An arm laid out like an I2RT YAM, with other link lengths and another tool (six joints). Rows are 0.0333 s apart.
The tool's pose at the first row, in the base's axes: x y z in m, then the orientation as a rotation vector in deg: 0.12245, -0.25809, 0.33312, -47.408, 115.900, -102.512
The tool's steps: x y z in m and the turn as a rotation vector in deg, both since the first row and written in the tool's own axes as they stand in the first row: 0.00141, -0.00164, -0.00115, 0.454, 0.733, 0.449; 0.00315, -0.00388, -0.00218, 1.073, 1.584, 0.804; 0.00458, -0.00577, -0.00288, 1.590, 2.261, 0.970; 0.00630, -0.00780, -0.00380, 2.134, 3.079, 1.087; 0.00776, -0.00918, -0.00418, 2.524, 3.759, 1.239; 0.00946, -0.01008, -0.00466, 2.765, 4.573, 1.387; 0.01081, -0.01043, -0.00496, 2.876, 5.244, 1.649; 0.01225, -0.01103, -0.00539, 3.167, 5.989, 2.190; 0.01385, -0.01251, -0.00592, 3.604, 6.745, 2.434; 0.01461, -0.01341, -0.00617, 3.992, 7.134, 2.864; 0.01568, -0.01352, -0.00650, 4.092, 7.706, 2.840; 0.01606, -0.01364, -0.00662, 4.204, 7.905, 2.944; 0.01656, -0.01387, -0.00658, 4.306, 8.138, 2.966; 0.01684, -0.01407, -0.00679, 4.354, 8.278, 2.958; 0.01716, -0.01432, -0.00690, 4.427, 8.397, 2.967
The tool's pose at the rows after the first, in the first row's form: 0.12102, -0.25812, 0.33511, -46.218, 115.901, -103.223; 0.11953, -0.25847, 0.33771, -44.995, 115.785, -104.211; 0.11840, -0.25887, 0.33987, -44.145, 115.653, -105.077; 0.11695, -0.25929, 0.34224, -43.232, 115.568, -106.097; 0.11587, -0.25994, 0.34386, -42.424, 115.561, -106.859; 0.11445, -0.26064, 0.34505, -41.557, 115.791, -107.595; 0.11329, -0.26124, 0.34563, -40.703, 116.078, -108.047; 0.11204, -0.26180, 0.34649, -39.413, 116.221, -108.542; 0.11079, -0.26242, 0.34824, -38.409, 116.191, -109.335; 0.11024, -0.26273, 0.34927, -37.493, 116.005, -109.700; 0.10923, -0.26312, 0.34958, -37.035, 116.221, -110.225; 0.10889, -0.26326, 0.34977, -36.724, 116.214, -110.405; 0.10857, -0.26361, 0.35006, -36.482, 116.235, -110.651; 0.10827, -0.26362, 0.35032, -36.364, 116.261, -110.800; 0.10801, -0.26374, 0.35063, -36.236, 116.248, -110.944
